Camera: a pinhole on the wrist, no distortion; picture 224 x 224 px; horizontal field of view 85.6 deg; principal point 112.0 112.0 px. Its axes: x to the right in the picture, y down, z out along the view. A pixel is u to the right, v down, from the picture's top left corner.
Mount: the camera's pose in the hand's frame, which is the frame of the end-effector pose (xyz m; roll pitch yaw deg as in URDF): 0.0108 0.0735 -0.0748 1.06 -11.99 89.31
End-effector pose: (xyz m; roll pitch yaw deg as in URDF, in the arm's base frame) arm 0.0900 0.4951 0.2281 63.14 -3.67 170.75
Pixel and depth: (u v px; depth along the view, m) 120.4 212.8 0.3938
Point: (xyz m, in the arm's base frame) 0.4511 0.7177 0.3721
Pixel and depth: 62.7 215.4 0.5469
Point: 0.6105 0.9084 0.1631
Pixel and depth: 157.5 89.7 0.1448
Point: 0.0619 0.5257 0.3516
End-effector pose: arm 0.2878 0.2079 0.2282 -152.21 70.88 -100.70
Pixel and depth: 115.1 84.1 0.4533
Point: 0.5147 0.4335 0.0069
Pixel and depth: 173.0 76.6 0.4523
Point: 0.3728 0.5821 -0.0667
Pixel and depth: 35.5 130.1 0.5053
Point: 0.7794 0.2826 0.2351
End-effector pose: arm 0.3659 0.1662 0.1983 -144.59 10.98 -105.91
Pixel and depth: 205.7 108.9 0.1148
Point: 0.2920 0.1950 0.0727
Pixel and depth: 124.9 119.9 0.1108
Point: 0.3393 0.1811 0.1330
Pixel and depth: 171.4 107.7 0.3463
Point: 0.4106 0.1897 -0.1422
